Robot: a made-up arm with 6 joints.
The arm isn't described. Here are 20 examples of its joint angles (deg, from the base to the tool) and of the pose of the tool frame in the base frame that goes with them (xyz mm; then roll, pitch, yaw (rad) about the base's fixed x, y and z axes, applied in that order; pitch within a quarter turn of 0, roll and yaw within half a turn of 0).
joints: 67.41 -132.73 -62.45 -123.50 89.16 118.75
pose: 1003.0 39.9 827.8 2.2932 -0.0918 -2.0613
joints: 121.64 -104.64 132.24 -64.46 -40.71 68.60
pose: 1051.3 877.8 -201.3 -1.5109 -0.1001 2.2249
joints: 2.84 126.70 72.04 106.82 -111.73 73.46
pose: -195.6 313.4 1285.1 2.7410 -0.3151 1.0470
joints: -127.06 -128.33 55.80 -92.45 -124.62 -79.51
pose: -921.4 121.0 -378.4 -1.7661 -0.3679 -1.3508
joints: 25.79 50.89 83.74 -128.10 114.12 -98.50
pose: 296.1 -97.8 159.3 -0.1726 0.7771 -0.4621
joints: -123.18 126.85 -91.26 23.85 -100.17 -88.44
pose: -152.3 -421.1 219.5 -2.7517 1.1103 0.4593
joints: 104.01 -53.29 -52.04 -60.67 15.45 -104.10
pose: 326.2 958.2 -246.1 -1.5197 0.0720 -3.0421
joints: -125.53 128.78 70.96 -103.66 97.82 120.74
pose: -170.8 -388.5 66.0 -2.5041 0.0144 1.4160
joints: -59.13 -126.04 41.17 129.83 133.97 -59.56
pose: -192.0 -143.4 130.5 0.5311 0.1112 -1.1726
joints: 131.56 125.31 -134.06 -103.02 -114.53 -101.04
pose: 50.8 -354.8 -208.6 1.2569 0.8152 1.4150
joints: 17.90 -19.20 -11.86 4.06 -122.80 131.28
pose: 490.7 -441.4 308.6 1.8347 0.4635 -2.5563
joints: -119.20 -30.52 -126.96 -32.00 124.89 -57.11
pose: -1153.9 -73.6 -7.9 1.5547 -0.3786 2.7268
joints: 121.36 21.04 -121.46 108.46 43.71 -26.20
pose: 1176.5 124.8 186.8 -2.0684 -0.1460 1.3352
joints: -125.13 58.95 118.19 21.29 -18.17 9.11
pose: -711.4 -528.4 -1139.1 -0.1488 -0.0473 -1.6759
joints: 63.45 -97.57 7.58 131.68 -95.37 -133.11
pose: 899.0 -77.9 -93.2 -0.5385 -0.1899 1.6466
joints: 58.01 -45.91 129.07 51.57 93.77 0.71
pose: 788.7 -524.6 -57.8 -0.3694 0.5003 0.0396
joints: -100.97 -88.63 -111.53 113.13 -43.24 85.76
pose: -296.6 -749.4 -31.9 1.7189 -0.3200 -2.3610
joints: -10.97 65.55 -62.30 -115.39 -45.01 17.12
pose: -324.9 -923.8 574.1 0.9279 -0.4880 -3.0199
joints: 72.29 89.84 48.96 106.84 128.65 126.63
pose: 212.4 -241.9 163.3 -0.9392 -0.2263 -0.9158
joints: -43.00 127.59 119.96 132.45 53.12 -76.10
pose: 136.4 345.0 548.2 -0.0076 -1.0509 0.4626
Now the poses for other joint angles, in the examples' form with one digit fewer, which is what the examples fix.
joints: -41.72 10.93 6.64 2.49 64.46 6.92
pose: 416 264 371 1.131 -0.779 -0.185
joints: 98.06 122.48 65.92 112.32 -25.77 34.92
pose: 800 660 -298 -0.879 -0.147 2.398
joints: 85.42 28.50 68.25 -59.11 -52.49 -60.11
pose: 1087 -795 -250 -1.439 -0.103 0.679
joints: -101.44 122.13 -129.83 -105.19 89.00 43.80
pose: -795 -74 -618 0.787 -0.176 1.270
